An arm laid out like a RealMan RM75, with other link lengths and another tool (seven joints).
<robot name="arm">
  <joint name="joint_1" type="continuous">
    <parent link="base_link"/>
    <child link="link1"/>
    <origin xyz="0 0 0.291" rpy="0 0 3.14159"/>
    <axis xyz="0 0 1"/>
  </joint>
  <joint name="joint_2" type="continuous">
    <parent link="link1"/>
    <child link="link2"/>
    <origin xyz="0 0 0" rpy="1.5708 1.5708 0"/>
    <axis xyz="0 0 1"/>
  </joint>
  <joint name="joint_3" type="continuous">
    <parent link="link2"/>
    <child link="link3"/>
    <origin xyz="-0.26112 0 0" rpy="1.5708 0 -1.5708"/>
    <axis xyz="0 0 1"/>
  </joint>
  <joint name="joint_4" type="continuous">
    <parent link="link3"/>
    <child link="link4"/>
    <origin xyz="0 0 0" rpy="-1.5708 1.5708 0"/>
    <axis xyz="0 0 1"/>
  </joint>
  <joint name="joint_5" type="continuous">
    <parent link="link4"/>
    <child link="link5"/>
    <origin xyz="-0.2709 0 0" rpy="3.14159 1.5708 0"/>
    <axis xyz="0 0 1"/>
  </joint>
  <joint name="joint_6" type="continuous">
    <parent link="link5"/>
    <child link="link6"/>
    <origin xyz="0 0 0" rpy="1.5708 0 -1.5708"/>
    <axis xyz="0 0 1"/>
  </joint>
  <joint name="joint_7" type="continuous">
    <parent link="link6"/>
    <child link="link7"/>
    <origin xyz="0 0.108 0" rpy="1.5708 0 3.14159"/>
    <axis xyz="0 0 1"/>
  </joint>
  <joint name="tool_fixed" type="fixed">
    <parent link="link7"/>
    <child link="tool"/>
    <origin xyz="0.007 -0.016 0.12" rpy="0 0.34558 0.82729"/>
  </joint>
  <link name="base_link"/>
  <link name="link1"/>
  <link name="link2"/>
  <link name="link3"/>
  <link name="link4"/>
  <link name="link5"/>
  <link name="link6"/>
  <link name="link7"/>
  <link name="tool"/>
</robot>
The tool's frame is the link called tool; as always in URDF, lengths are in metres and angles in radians. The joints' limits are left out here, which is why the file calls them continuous.
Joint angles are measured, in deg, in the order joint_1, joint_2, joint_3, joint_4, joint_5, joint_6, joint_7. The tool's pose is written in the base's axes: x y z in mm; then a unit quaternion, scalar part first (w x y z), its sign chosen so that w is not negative. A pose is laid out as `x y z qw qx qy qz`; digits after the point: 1 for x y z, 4 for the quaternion.
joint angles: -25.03 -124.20 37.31 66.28 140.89 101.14 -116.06
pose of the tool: -321.0 377.0 26.8 0.1146 -0.9769 -0.0241 -0.1789
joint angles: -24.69 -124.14 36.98 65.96 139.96 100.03 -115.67
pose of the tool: -323.2 380.0 28.5 0.1272 -0.9746 -0.0229 -0.1828
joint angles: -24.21 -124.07 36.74 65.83 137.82 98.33 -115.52
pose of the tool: -322.9 386.6 32.4 0.1492 -0.9697 -0.0196 -0.1922
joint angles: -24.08 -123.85 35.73 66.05 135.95 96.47 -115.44
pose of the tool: -323.5 396.2 42.2 0.1789 -0.9635 -0.0157 -0.1983
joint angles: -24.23 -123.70 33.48 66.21 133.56 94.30 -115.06
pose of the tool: -324.0 408.7 57.4 0.2204 -0.9525 -0.0109 -0.2098
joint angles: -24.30 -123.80 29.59 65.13 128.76 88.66 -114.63
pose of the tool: -330.6 430.2 81.5 0.3021 -0.9242 -0.0159 -0.2329
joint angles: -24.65 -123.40 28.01 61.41 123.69 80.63 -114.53
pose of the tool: -342.8 453.7 96.5 0.3758 -0.8916 -0.0338 -0.2504
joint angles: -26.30 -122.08 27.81 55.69 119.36 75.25 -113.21
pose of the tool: -345.6 474.3 97.3 0.4087 -0.8704 -0.0429 -0.2711
